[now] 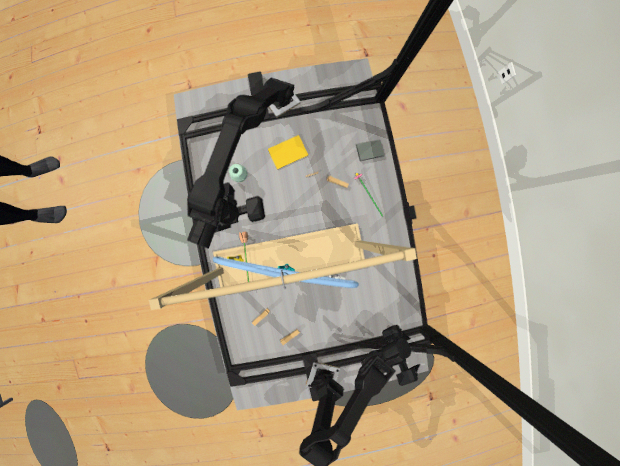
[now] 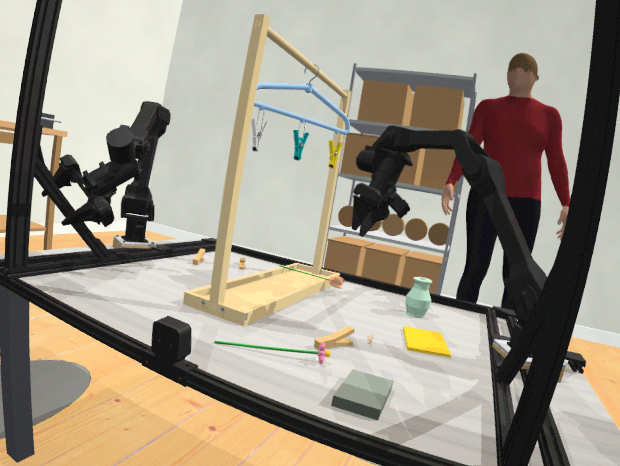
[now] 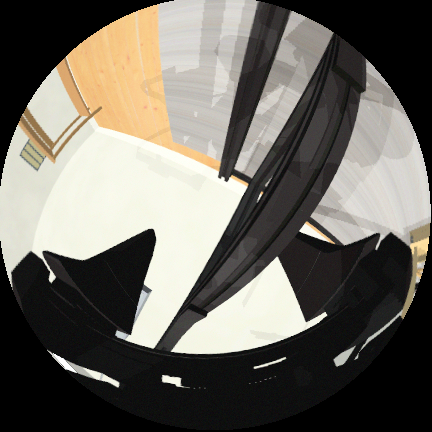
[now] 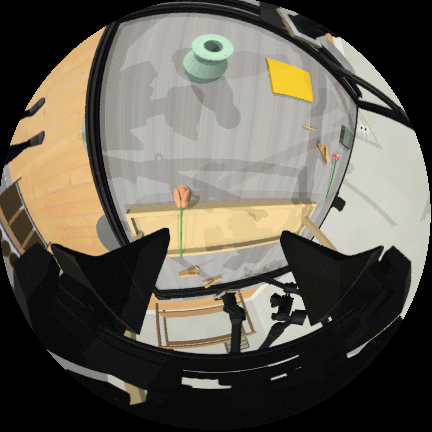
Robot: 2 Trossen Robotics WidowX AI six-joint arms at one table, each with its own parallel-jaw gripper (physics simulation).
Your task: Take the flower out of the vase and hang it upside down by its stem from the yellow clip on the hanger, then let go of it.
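Places are measured from the left arm's base along level axes (x back, y right, z up), in metres.
Where they show: left gripper, fingertip midpoint: (image 2: 51, 209) (image 3: 212, 231); right gripper, fingertip midpoint: (image 1: 244, 222) (image 2: 357, 233) (image 4: 227, 235); left arm's base, link origin: (image 1: 323, 378) (image 2: 134, 239) (image 4: 227, 294); right arm's base, link origin: (image 1: 280, 98).
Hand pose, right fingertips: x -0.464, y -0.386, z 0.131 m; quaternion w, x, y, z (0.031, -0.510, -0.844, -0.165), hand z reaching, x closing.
Things, the pixels of their top centre, and the offset from my right fingertips. "spot": a spot on its surface instead.
- orange tulip, top centre: (image 4: 183, 234) (image 2: 310, 269) (image 1: 246, 259) dx +0.121, dy +0.021, dz -0.122 m
- green vase, top centre: (image 4: 213, 45) (image 2: 423, 279) (image 1: 235, 170) dx -0.152, dy -0.088, dz -0.075 m
- yellow clip, top centre: (image 1: 231, 261) (image 2: 338, 132) dx +0.087, dy +0.035, dz +0.236 m
- blue hanger, surface spot: (image 1: 345, 284) spot: dx +0.063, dy +0.286, dz +0.287 m
- pink flower, top centre: (image 2: 273, 335) (image 1: 371, 194) (image 4: 336, 180) dx -0.207, dy +0.367, dz -0.133 m
- grey-green block, top centre: (image 2: 365, 387) (image 1: 370, 149) (image 4: 348, 138) dx -0.364, dy +0.329, dz -0.149 m
- yellow pad, top centre: (image 2: 425, 339) (image 4: 293, 80) (image 1: 288, 151) dx -0.275, dy +0.052, dz -0.158 m
An orange tulip (image 1: 243, 237) (image 2: 336, 281) (image 4: 182, 196) lies with its green stem across the hanger rack's shallow wooden base. The green vase (image 1: 237, 172) (image 2: 418, 298) (image 4: 205, 67) stands upright, with no flower in it. The yellow clip (image 1: 235, 258) (image 2: 334, 152) hangs with nothing in it from the blue hanger (image 1: 345, 284) (image 2: 283, 86), at the end nearer the right gripper. My right gripper (image 2: 360, 227) (image 4: 227, 235) is open and empty, in the air above the tulip's side of the rack. My left gripper (image 2: 54, 208) (image 3: 212, 231) is open and empty, far from the tulip.
A pink flower (image 1: 370, 196) (image 2: 270, 347) (image 4: 331, 177) lies on the table near a grey-green block (image 1: 370, 150) (image 2: 362, 393) and a yellow pad (image 1: 288, 151) (image 2: 426, 341) (image 4: 290, 80). Teal (image 2: 299, 144) and white (image 2: 258, 134) clips hang beside the yellow one. Wooden posts (image 2: 238, 165) flank the hanger.
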